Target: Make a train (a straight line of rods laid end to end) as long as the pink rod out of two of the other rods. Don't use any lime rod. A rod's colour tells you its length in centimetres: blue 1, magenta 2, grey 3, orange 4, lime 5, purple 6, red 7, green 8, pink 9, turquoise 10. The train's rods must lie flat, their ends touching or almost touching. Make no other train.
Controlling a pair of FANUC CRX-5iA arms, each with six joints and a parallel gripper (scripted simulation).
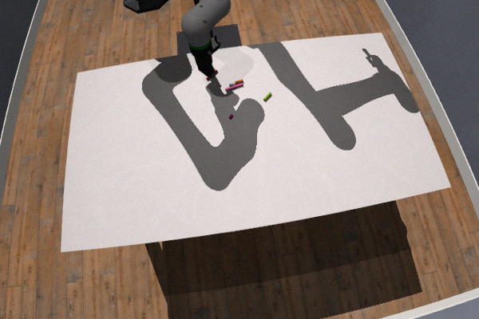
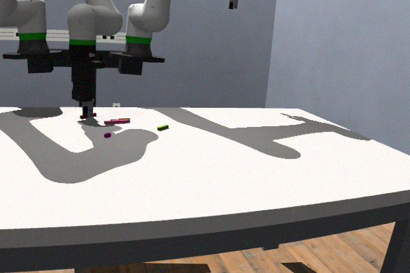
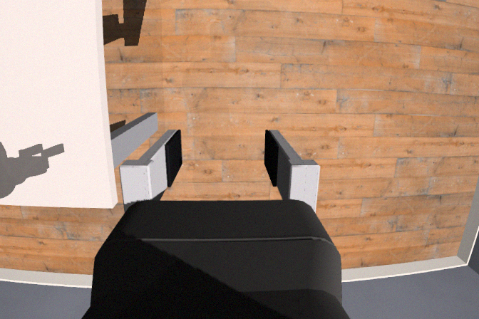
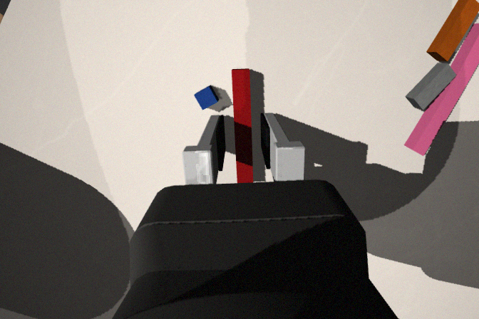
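Note:
My right gripper is now 2 cm above the red rod. Also, from my right hand: grey rod (9 cm to the left, 8 cm ahead, 2 cm below); pink rod (10 cm to the left, 9 cm ahead, 2 cm below); blue rod (3 cm behind, 2 cm below).

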